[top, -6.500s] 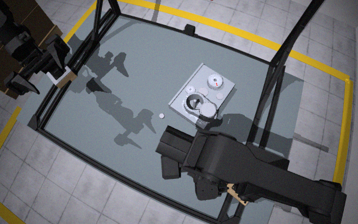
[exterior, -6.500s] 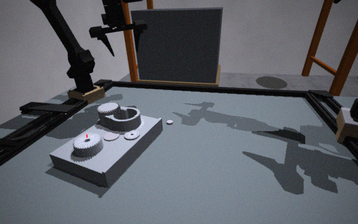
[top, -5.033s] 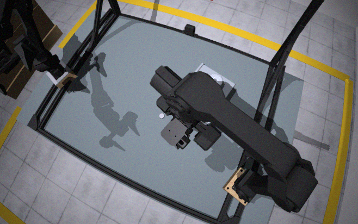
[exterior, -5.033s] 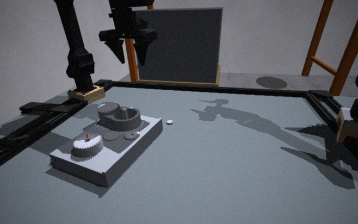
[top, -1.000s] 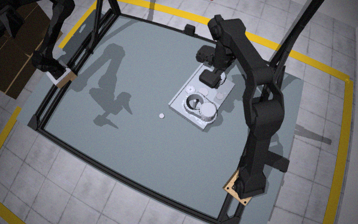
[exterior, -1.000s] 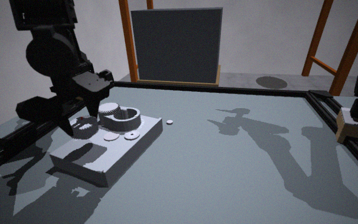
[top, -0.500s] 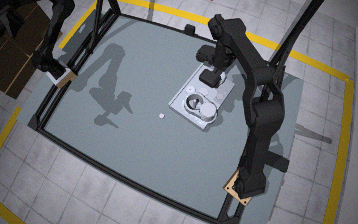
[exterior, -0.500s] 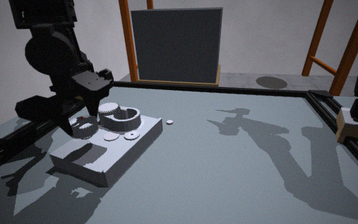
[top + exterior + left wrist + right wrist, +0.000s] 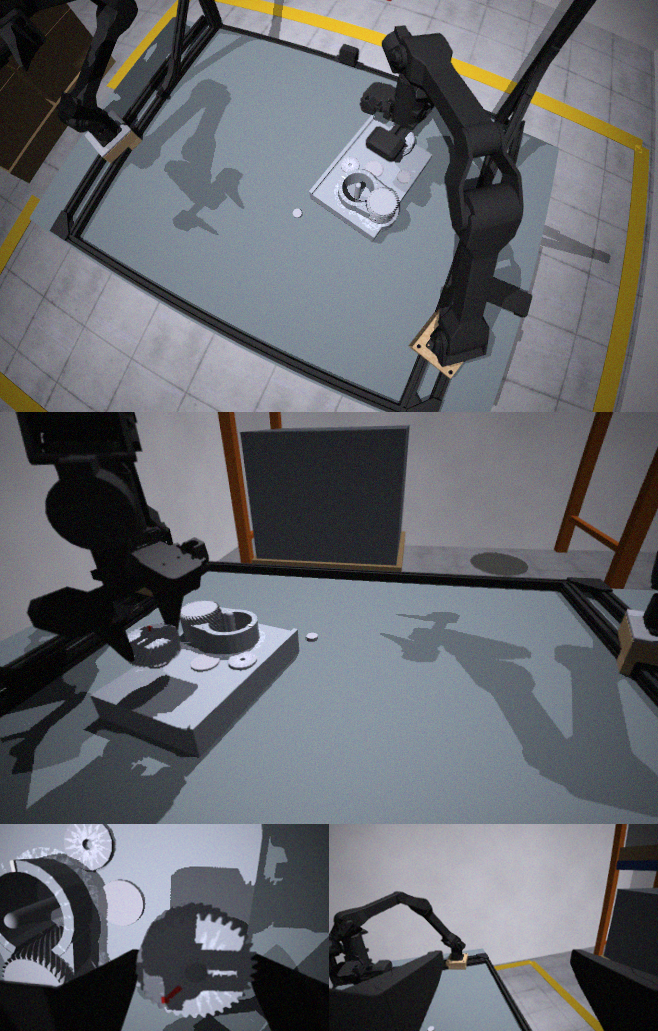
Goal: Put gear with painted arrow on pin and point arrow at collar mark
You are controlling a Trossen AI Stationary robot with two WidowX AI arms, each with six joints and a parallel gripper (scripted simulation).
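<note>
Now: the round collar 130 mm ahead of my left hand, 80 mm below it and 30 mm to the right of it. Also, from my left hand: gear: 30 mm below; then pin: 130 mm ahead, 90 mm below, 20 mm to the right.
</note>
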